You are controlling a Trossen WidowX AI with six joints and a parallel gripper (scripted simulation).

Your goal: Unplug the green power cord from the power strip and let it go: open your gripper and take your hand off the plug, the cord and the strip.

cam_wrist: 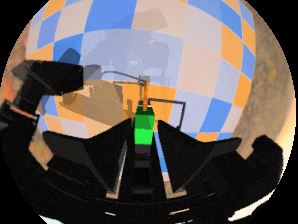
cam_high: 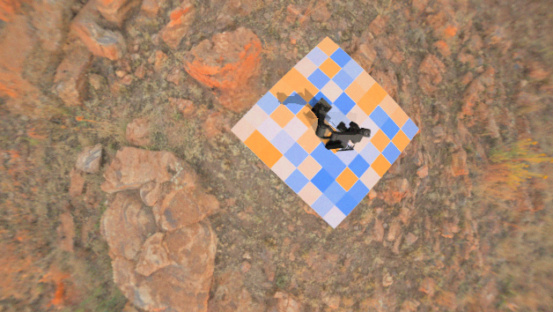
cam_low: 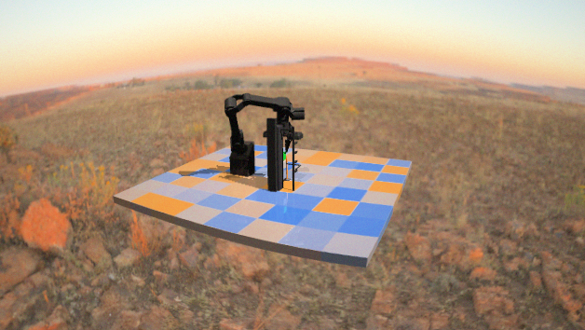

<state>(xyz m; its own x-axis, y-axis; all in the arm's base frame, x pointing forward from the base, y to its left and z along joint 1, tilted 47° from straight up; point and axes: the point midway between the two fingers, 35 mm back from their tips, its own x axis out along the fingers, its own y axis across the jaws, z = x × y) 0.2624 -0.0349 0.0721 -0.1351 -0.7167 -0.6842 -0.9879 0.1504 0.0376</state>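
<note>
Now: gripper tip 30 mm to the left of the green plug and 10 mm above it.
</note>
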